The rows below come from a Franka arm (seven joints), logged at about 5 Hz.
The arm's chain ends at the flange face. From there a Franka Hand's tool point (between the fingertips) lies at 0.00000 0.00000 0.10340 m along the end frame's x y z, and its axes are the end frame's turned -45 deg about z.
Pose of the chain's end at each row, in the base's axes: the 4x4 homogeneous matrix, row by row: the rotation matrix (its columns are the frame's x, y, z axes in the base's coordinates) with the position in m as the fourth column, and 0 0 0 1 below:
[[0.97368, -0.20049, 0.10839, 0.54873], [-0.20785, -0.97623, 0.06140, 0.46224], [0.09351, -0.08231, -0.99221, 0.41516], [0, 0, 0, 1]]
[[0.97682, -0.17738, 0.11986, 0.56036], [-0.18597, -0.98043, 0.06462, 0.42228], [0.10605, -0.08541, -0.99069, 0.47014], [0, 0, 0, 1]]
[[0.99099, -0.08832, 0.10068, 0.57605], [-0.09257, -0.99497, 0.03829, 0.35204], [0.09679, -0.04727, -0.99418, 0.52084], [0, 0, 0, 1]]
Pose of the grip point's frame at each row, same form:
[[0.83026, 0.54673, 0.10839, 0.55994], [0.54333, -0.83727, 0.06140, 0.46859], [0.12432, 0.00792, -0.99221, 0.31257], [0, 0, 0, 1]]
[[0.81614, 0.56529, 0.11986, 0.57275], [0.56177, -0.82477, 0.06462, 0.42896], [0.13538, 0.01459, -0.99069, 0.36770], [0, 0, 0, 1]]
[[0.76319, 0.63828, 0.10068, 0.58646], [0.63809, -0.76901, 0.03829, 0.35600], [0.10187, 0.03502, -0.99418, 0.41804], [0, 0, 0, 1]]

